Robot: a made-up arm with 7 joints. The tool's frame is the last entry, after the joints. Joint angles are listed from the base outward. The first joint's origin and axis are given. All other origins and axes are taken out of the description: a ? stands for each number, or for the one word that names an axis. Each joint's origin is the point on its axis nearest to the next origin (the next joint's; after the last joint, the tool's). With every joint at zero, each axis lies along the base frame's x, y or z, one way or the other. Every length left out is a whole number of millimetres.
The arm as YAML. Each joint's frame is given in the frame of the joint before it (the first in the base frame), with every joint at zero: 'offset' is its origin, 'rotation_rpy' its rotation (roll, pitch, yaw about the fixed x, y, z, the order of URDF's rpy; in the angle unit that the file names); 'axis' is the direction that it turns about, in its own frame. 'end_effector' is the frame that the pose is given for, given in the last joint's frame.
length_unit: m
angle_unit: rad
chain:
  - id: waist
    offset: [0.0, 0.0, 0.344]
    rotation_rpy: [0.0, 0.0, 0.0]
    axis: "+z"
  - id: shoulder
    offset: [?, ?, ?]
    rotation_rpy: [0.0, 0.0, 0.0]
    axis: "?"
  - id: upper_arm
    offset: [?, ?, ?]
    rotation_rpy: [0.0, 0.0, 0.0]
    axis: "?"
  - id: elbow
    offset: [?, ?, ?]
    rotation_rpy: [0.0, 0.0, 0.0]
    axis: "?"
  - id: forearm
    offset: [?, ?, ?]
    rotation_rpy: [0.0, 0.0, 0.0]
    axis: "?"
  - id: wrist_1
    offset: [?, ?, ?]
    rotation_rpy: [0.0, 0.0, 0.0]
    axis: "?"
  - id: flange
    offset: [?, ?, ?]
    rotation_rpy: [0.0, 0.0, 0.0]
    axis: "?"
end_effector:
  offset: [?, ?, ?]
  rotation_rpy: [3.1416, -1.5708, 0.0]
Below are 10 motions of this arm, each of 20 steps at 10 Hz.
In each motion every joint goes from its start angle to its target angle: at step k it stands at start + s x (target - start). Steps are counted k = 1, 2, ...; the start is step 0. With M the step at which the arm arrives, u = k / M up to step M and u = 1 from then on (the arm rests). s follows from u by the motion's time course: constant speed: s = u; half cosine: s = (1 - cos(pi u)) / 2; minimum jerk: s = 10 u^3 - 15 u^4 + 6 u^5.
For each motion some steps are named. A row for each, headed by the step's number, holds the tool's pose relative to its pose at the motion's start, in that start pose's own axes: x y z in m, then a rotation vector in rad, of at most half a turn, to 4 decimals.
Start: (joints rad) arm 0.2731 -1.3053 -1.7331 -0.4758 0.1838 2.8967 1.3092
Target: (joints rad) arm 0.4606 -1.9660 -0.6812 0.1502 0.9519 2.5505 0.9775
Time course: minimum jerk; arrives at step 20
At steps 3, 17, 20:
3: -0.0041 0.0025 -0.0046 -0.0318 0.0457 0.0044
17: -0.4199 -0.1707 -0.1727 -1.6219 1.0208 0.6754
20: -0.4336 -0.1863 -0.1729 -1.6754 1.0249 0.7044

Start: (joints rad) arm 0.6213 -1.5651 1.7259 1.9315 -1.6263 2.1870 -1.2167
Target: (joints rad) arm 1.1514 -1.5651 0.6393 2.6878 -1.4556 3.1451 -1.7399
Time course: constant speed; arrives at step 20
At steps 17, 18, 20:
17: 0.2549 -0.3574 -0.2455 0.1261 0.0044 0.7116
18: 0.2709 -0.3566 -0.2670 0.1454 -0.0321 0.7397
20: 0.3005 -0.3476 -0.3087 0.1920 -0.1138 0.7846

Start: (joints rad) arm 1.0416 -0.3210 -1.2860 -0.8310 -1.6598 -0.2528 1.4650
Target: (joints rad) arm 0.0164 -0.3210 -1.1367 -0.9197 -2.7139 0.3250 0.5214
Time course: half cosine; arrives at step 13
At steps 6, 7, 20:
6: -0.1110 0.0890 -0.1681 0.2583 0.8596 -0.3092
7: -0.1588 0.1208 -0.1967 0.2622 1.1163 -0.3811
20: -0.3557 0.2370 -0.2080 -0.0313 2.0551 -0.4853

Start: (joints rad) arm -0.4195 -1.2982 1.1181 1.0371 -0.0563 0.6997 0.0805
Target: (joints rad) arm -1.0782 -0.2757 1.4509 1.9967 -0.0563 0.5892 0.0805
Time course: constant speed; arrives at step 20
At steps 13, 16, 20:
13: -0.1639 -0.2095 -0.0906 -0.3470 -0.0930 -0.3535
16: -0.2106 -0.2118 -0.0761 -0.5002 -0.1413 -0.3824
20: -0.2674 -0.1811 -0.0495 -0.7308 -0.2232 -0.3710

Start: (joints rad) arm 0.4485 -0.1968 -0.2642 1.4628 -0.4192 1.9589 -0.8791
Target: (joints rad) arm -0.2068 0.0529 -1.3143 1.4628 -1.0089 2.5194 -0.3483
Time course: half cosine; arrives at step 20
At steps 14, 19, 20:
14: -0.2607 0.2595 -0.4341 -0.3509 -0.7010 -0.5497
19: -0.2315 0.2938 -0.5765 -0.3426 -0.8892 -0.6461
20: -0.2300 0.2945 -0.5808 -0.3420 -0.8952 -0.6484

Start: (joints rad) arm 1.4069 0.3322 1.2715 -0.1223 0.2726 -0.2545 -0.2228
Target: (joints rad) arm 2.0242 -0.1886 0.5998 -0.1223 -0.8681 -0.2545 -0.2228
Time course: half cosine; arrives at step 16
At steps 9, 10, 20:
9: -0.1431 0.2517 -0.0587 -0.6073 -0.2527 0.4715
10: -0.1625 0.2811 -0.0495 -0.6924 -0.3279 0.5269
20: -0.2087 0.3557 0.0147 -0.9640 -0.6220 0.6361

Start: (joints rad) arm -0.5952 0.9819 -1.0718 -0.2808 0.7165 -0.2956 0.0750
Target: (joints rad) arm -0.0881 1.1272 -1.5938 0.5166 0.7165 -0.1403 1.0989
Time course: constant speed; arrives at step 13
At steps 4, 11, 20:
4: -0.0317 0.2027 0.1155 -0.0473 -0.1562 0.6173
11: -0.2753 0.5131 0.3029 -0.2697 -0.4396 1.7028
20: -0.3831 0.5740 0.3441 -0.3799 -0.5221 2.0060

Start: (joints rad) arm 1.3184 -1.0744 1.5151 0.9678 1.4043 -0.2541 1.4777
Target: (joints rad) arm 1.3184 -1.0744 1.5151 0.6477 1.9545 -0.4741 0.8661
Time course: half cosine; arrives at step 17
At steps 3, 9, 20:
3: -0.0146 -0.0034 0.0033 -0.0090 -0.0349 -0.0794
9: -0.1141 -0.0152 0.0237 -0.0534 -0.2561 -0.5918
20: -0.2181 -0.0068 0.0420 -0.0776 -0.4805 -1.0965

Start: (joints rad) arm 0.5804 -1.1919 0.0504 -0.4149 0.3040 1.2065 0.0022
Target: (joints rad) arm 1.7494 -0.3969 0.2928 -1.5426 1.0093 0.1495 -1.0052
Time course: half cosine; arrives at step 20
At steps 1, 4, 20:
1: 0.0040 -0.0052 -0.0006 0.0113 0.0031 0.0012
4: 0.0632 -0.0750 -0.0178 0.1778 0.0534 0.0173
20: 0.3100 0.1000 -0.4668 1.1186 1.6168 0.0439

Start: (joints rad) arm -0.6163 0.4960 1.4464 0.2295 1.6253 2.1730 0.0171
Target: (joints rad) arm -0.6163 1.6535 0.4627 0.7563 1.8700 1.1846 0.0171
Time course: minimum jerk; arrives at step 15
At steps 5, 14, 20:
5: -0.0968 0.0254 -0.0570 0.0357 -0.3720 -0.2203
14: -0.3220 0.0018 -0.3245 0.2573 -1.3722 -1.0148
20: -0.3225 0.0013 -0.3257 0.2585 -1.3745 -1.0172

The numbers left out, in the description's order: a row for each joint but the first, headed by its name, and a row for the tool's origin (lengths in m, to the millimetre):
shoulder: xyz 0.0 -0.06 0.0, axis -y
upper_arm: xyz 0.0 0.0 0.303, axis +z
elbow: xyz 0.016 0.055 0.0, axis +y
forearm: xyz -0.025 0.0 0.453, axis +z
wrist_1: xyz 0.0 -0.104 0.0, axis -y
flange: xyz 0.015 0.0 0.106, axis +x
tool: xyz 0.0 0.0 0.0

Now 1 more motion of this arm.
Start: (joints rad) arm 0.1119 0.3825 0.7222 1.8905 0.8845 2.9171 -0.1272
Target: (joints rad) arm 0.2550 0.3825 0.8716 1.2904 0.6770 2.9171 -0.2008
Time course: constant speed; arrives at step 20
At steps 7, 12, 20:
7: 0.0196 -0.0809 0.0315 0.1183 0.0899 0.1835
12: 0.0470 -0.1354 0.0499 0.1862 0.1631 0.3154
20: 0.1115 -0.2098 0.0740 0.2619 0.2943 0.5254

